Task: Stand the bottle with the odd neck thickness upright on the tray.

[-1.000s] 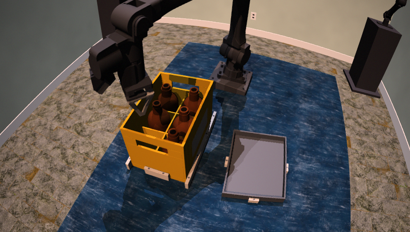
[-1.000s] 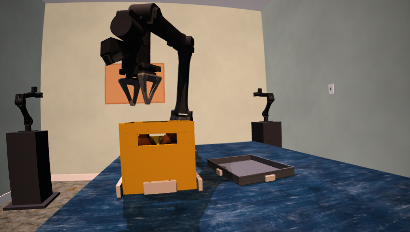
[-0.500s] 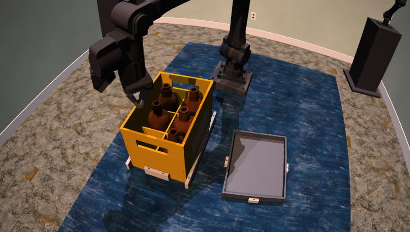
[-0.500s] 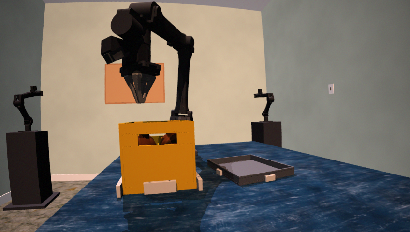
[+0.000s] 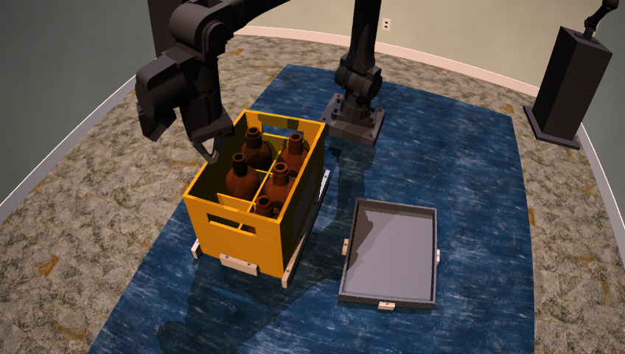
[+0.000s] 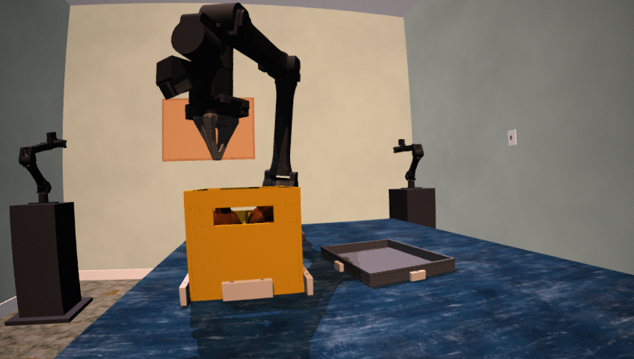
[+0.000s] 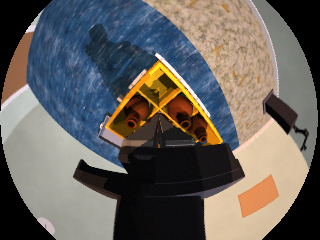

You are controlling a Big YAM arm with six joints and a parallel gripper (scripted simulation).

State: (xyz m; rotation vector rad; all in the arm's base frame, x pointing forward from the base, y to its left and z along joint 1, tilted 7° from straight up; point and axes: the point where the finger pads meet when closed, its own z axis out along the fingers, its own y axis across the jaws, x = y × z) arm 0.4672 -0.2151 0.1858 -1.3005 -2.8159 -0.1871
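Now: the orange crate 8 cm behind my hand, 5 cm to the left of it and 15 cm below it. Round my hand: dark grey tray 4 cm behind, 33 cm to the left, 22 cm below.
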